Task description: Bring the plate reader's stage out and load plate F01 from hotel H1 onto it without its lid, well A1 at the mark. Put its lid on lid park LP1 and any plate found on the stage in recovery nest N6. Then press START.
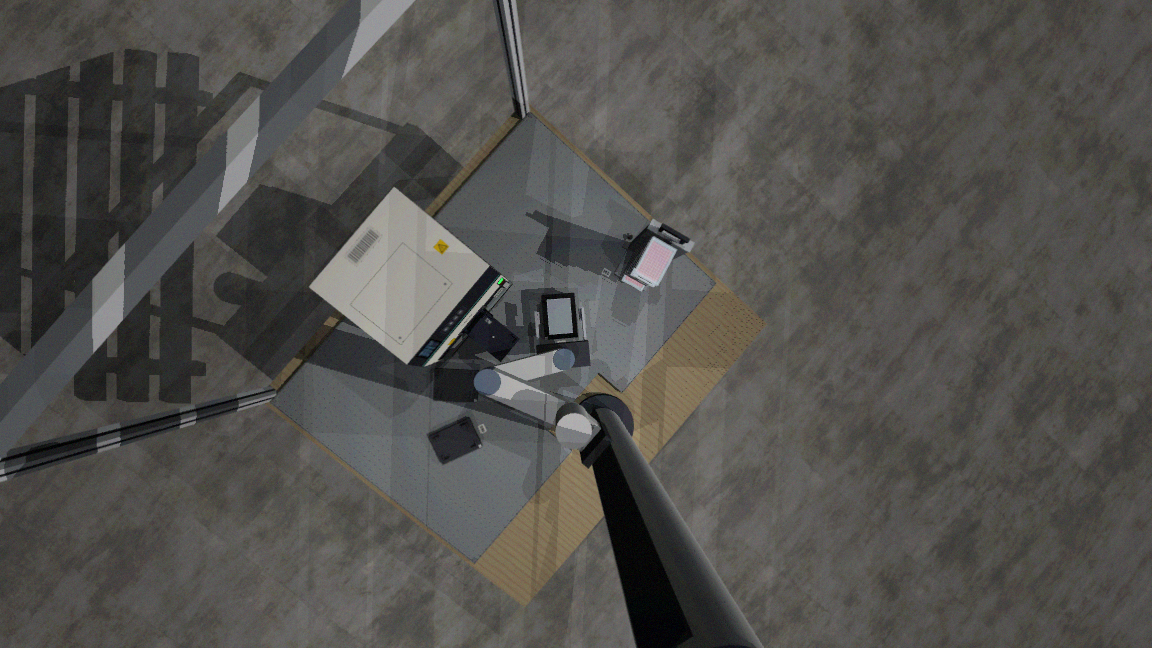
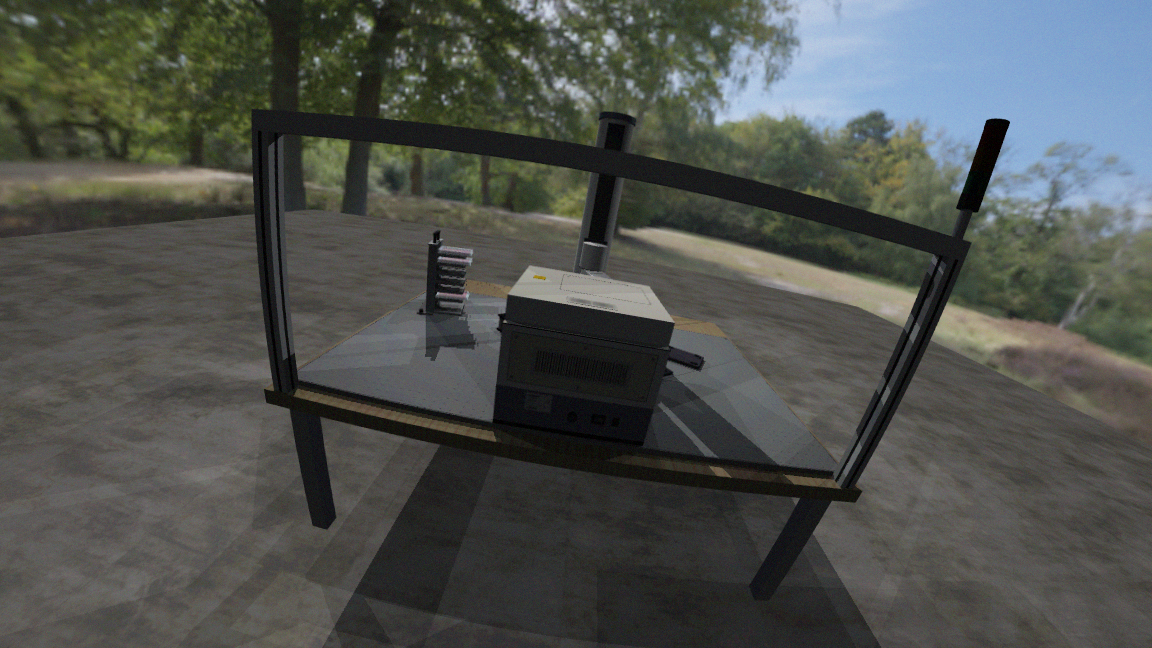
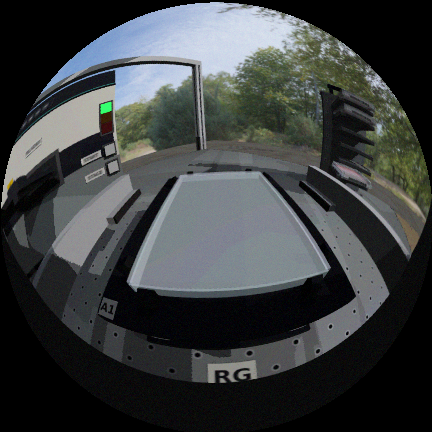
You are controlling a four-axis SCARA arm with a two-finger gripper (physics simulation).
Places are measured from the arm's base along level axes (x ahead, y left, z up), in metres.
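Pixels of known places: gripper, fingertip midpoint: (image 1: 559,309) (image 3: 220,173).
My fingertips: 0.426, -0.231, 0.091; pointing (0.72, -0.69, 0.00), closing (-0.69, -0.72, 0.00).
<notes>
Ahead of a thing's pixels: the offset from my fingertips to its middle, as dx, dy, dz.
A pale, clear-topped rectangular plate or lid @(-0.018, +0.017, -0.014) (image 1: 559,314) (image 3: 227,230) lies flat on the black nest marked RG @(-0.018, +0.017, -0.043) (image 3: 220,320); I cannot read a plate name. My gripper (image 1: 560,322) (image 3: 220,173) is open, its two finger pads standing apart from the piece's long sides. The cream plate reader @(+0.380, +0.223, +0.074) (image 1: 402,274) (image 2: 584,346) (image 3: 65,120) has its dark stage @(+0.119, +0.216, +0.054) (image 1: 493,335) out at the front, with no plate visible on it. The START button @(+0.195, +0.058, +0.039) (image 3: 109,149) sits above the STAGE button @(+0.195, +0.058, +0.007) (image 3: 112,167). Hotel H1 @(-0.117, -0.343, +0.076) (image 2: 431,278) (image 3: 327,130) holds pink-topped plates (image 1: 654,260) (image 3: 350,175).
The reader's lamp @(+0.195, +0.058, +0.121) (image 3: 106,107) shows green. A dark nest or park @(-0.034, +0.630, -0.069) (image 1: 455,440), its label unreadable, stands on the table beyond the arm (image 1: 523,398). The arm's column (image 1: 660,515) (image 2: 604,201) rises at the table's wooden edge. A metal frame (image 2: 483,146) (image 3: 198,105) stands behind the reader.
</notes>
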